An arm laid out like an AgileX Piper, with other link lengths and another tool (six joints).
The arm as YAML. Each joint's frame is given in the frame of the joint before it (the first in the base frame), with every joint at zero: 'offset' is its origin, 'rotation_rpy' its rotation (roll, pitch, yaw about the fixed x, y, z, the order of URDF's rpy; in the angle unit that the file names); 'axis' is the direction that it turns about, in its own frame. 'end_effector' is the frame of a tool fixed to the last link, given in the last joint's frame.
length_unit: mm
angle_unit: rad
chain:
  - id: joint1
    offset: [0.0, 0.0, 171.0]
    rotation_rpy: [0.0, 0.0, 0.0]
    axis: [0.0, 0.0, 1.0]
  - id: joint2
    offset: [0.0, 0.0, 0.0]
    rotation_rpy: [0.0, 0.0, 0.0]
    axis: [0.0, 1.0, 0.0]
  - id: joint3
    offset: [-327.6, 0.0, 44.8]
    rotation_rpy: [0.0, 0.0, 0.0]
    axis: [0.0, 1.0, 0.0]
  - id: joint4
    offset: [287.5, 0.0, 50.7]
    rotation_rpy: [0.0, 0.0, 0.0]
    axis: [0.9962, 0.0, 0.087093]
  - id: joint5
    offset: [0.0, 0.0, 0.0]
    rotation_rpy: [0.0, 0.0, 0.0]
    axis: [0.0, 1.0, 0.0]
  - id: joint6
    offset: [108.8, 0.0, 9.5]
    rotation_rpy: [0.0, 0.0, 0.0]
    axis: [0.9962, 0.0, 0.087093]
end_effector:
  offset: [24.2, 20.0, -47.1]
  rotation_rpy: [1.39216, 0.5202, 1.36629]
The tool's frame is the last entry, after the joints.
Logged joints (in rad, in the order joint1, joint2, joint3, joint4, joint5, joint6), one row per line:
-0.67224, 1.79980, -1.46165, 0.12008, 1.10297, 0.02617
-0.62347, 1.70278, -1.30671, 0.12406, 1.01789, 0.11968
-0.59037, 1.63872, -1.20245, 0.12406, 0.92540, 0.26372
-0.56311, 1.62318, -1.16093, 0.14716, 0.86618, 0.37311
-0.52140, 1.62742, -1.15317, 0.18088, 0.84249, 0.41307
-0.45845, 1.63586, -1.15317, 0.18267, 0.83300, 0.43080
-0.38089, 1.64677, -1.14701, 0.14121, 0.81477, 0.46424
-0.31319, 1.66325, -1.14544, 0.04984, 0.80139, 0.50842
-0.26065, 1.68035, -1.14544, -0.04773, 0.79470, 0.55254
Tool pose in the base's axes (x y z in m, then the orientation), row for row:
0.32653, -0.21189, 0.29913, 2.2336, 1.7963, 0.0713
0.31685, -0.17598, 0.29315, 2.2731, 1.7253, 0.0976
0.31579, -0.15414, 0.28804, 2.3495, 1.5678, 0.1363
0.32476, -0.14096, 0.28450, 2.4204, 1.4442, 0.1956
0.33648, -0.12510, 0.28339, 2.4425, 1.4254, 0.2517
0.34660, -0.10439, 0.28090, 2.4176, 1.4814, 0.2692
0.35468, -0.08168, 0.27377, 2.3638, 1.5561, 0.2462
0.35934, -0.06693, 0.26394, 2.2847, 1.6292, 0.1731
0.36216, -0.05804, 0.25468, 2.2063, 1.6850, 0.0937
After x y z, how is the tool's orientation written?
As a rotation vector, in radians.
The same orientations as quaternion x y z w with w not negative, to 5 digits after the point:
0.77170, 0.62062, 0.02463, 0.13677
0.78794, 0.59805, 0.03383, 0.14262
0.82064, 0.54761, 0.04761, 0.15623
0.84600, 0.50479, 0.06837, 0.15749
0.85047, 0.49632, 0.08764, 0.15063
0.83972, 0.51454, 0.09350, 0.14621
0.82272, 0.54160, 0.08569, 0.14988
0.80160, 0.57161, 0.06073, 0.16434
0.78117, 0.59660, 0.03318, 0.18093

